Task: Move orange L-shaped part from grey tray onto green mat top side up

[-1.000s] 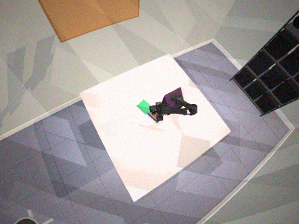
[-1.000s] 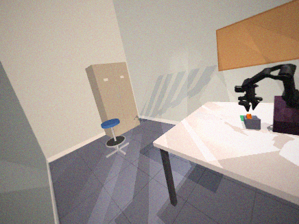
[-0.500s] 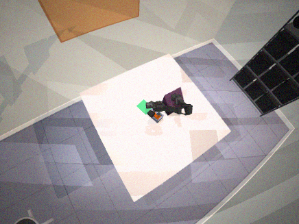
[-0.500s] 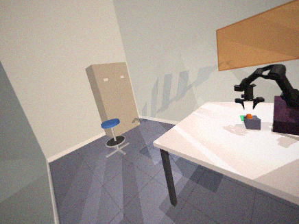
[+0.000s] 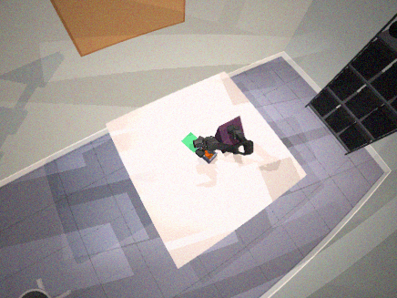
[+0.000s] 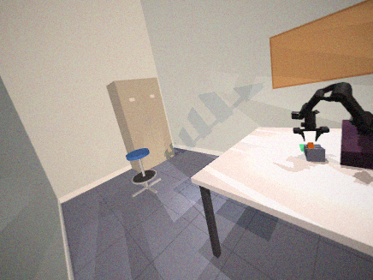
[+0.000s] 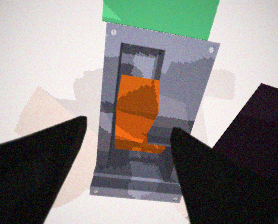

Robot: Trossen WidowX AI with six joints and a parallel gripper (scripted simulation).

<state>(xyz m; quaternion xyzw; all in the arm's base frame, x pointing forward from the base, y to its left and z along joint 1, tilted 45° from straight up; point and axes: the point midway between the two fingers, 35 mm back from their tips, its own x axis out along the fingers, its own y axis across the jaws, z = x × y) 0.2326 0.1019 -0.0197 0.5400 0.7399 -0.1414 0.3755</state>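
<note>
Now: gripper tip 6 cm above the orange l-shaped part, 3 cm to the right of it and 3 cm past it. From my gripper tip the other things lie so: green mat (14 cm to the right, 12 cm below, 4 cm ahead).
</note>
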